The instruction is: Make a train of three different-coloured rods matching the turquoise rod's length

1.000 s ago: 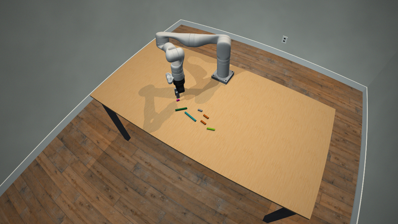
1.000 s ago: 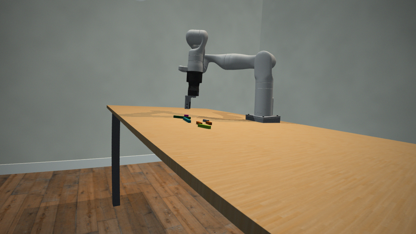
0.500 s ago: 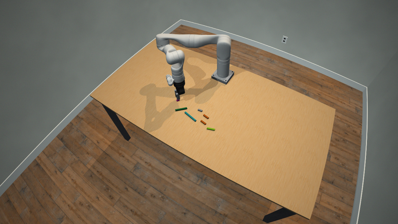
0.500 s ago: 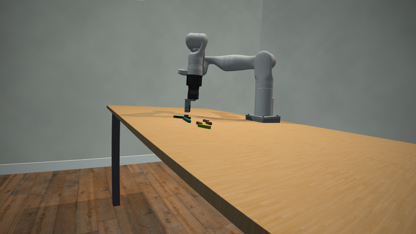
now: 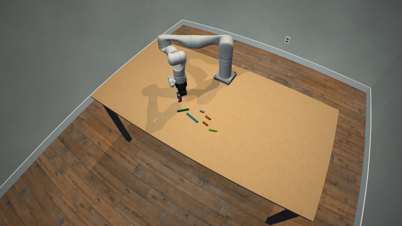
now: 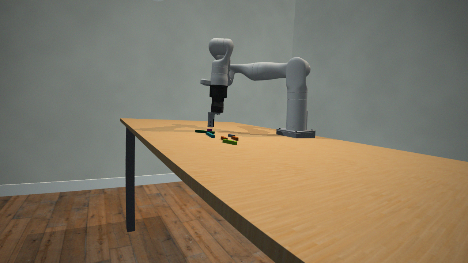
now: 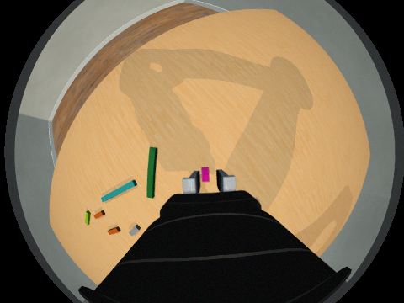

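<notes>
The magenta rod is 30 mm below my hand. The rest, counted from my hand: green rod (60 mm ahead, 60 mm to the left, 30 mm below); grey rod (10 mm ahead, 180 mm to the left, 30 mm below); turquoise rod (80 mm ahead, 150 mm to the left, 30 mm below).
</notes>
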